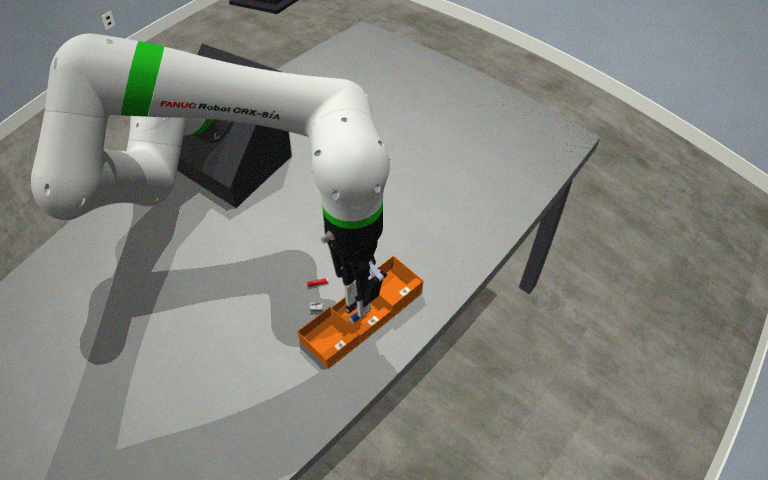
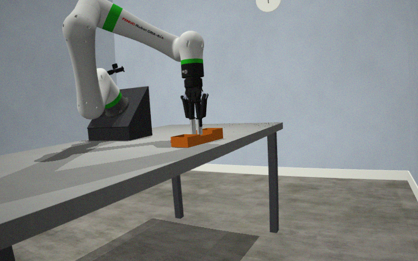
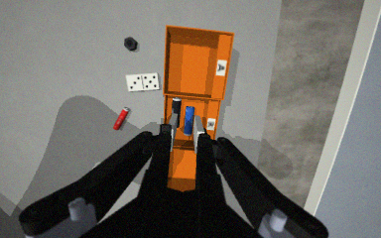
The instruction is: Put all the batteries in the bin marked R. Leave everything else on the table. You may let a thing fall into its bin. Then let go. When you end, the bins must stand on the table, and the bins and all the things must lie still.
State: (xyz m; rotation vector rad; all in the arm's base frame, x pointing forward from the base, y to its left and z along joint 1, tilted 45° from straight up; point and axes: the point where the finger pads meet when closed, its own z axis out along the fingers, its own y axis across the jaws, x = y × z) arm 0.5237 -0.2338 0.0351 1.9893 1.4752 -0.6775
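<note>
Now: hand 40 mm above the orange bin and 10 mm short of it. The rest, counted from my hand: black battery (50 mm below, 10 mm to the left, 10 mm behind); blue battery (50 mm below); white domino (70 mm to the left, 60 mm below, 60 mm behind).
</note>
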